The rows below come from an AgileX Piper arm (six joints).
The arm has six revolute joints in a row. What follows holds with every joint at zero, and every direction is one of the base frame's. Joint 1 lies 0.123 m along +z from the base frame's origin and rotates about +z. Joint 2 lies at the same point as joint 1 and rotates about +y. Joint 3 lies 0.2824 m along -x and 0.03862 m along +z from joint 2 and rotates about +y. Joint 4 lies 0.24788 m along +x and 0.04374 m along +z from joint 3 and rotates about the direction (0.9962, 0, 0.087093). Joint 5 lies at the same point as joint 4 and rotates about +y. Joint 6 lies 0.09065 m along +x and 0.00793 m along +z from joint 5 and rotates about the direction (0.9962, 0, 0.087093). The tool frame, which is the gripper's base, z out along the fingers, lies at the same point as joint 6; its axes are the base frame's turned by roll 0, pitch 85.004 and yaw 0 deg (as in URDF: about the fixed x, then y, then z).
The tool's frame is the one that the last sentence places.
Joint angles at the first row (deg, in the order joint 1, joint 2, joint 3, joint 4, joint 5, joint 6):
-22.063 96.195 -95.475 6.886 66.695 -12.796
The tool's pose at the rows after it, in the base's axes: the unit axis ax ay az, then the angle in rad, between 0 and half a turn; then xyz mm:
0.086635, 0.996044, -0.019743, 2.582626, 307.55, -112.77, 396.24
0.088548, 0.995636, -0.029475, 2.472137, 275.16, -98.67, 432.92
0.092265, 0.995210, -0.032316, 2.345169, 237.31, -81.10, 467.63
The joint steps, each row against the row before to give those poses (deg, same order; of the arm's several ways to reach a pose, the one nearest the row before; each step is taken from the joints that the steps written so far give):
0.001 -6.343 -0.001 0.541 2.662 0.001
0.000 -6.823 0.002 0.592 0.397 0.690
0.001 -7.235 -0.050 1.392 0.123 1.047

